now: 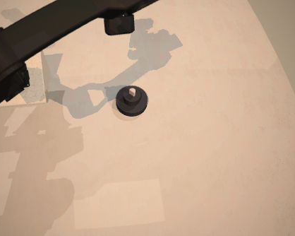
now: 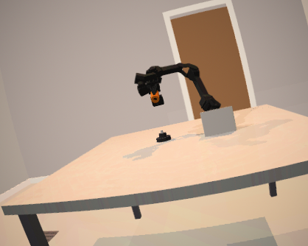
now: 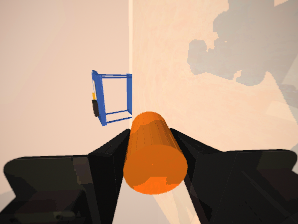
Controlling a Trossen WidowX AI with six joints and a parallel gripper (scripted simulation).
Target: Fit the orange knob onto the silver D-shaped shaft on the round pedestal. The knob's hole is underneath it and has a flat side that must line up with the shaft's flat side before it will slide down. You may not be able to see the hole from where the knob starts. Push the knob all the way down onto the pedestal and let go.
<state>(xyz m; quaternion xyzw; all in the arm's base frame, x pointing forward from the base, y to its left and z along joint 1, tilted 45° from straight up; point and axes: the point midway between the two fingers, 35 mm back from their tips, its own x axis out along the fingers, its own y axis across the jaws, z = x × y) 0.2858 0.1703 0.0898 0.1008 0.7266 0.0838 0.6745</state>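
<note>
Now: gripper tip 30 mm to the left of the orange knob and 20 mm below it. From my gripper tip the other things lie so: round pedestal (210 mm below, 170 mm to the right, 30 mm ahead).
</note>
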